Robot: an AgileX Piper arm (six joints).
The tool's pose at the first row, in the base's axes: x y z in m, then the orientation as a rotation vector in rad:
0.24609, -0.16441, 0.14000, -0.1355, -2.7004, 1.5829
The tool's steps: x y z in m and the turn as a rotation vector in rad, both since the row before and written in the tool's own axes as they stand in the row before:
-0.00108, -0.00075, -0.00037, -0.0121, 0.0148, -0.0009
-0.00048, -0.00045, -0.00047, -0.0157, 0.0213, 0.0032
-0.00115, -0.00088, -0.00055, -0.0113, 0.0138, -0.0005
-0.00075, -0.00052, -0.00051, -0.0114, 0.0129, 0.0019
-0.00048, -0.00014, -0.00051, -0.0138, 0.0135, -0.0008
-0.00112, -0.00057, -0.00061, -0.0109, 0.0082, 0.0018
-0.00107, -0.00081, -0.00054, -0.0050, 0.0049, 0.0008
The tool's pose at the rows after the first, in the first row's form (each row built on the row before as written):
0.24713, -0.16454, 0.14087, -0.1455, -2.6990, 1.5592
0.24761, -0.16440, 0.14151, -0.1658, -2.6968, 1.5286
0.24873, -0.16451, 0.14257, -0.1754, -2.6952, 1.5067
0.24949, -0.16444, 0.14329, -0.1875, -2.6949, 1.4858
0.25001, -0.16415, 0.14368, -0.1964, -2.6950, 1.4607
0.25115, -0.16411, 0.14449, -0.2050, -2.6976, 1.4428
0.25221, -0.16427, 0.14546, -0.2097, -2.6978, 1.4340

